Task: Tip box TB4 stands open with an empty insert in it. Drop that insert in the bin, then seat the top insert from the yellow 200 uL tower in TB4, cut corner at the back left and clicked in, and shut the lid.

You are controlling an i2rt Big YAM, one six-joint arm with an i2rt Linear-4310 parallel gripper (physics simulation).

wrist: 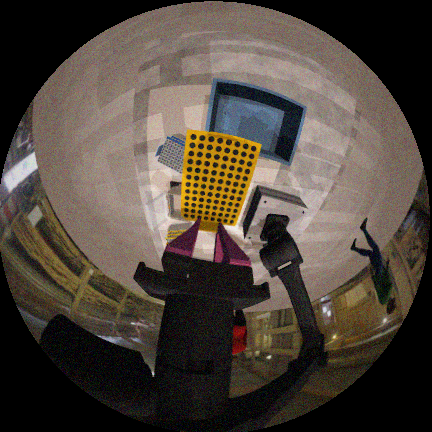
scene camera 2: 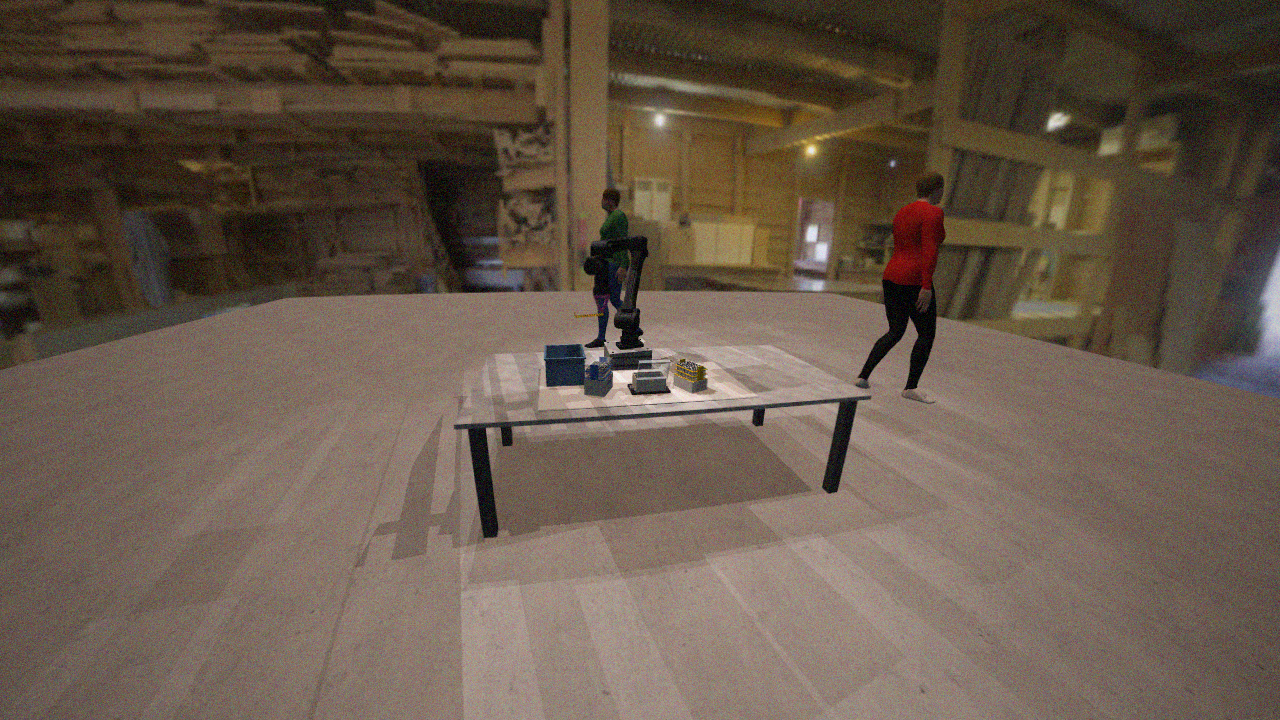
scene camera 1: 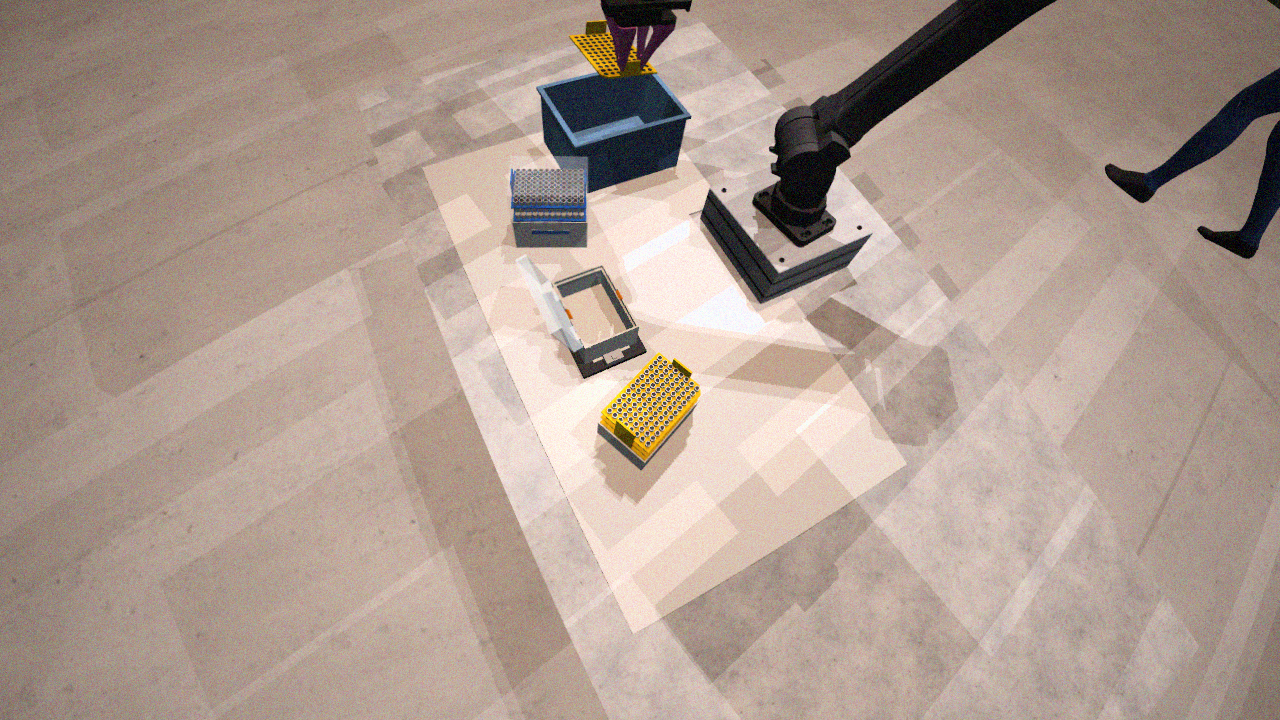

Labels:
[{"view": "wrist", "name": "my gripper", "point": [208, 222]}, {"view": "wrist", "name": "yellow insert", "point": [217, 168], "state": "held by my gripper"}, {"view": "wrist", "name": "blue bin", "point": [252, 112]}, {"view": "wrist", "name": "tip box TB4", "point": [173, 197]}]

